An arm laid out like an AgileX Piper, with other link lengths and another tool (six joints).
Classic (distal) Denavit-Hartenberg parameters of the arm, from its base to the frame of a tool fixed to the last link. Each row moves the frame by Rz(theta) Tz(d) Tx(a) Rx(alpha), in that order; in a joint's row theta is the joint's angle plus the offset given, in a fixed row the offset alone. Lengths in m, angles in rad.
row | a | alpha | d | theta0
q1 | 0 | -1.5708 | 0.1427 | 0
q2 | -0.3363 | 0 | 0 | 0.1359
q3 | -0.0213 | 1.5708 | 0 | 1.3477
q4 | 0 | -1.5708 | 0.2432 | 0
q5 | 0 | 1.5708 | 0 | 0
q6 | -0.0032 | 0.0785 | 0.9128 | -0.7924
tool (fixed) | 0 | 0 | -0.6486 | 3.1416
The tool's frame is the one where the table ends.
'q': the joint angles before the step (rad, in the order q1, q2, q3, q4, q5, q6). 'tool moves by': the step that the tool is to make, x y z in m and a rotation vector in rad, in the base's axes. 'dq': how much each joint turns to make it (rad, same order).
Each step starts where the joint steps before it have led.
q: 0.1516 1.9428 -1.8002 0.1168 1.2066 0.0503
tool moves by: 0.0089 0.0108 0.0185 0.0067 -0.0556 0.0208
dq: 0.0212 -0.0048 -0.0553 -0.0027 0.0041 0.0010
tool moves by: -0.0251 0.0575 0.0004 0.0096 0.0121 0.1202
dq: 0.1259 -0.0003 -0.0001 0.0095 0.0092 0.0074
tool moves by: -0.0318 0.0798 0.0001 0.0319 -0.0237 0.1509
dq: 0.1734 0.0100 -0.0015 0.0140 -0.0451 0.0180
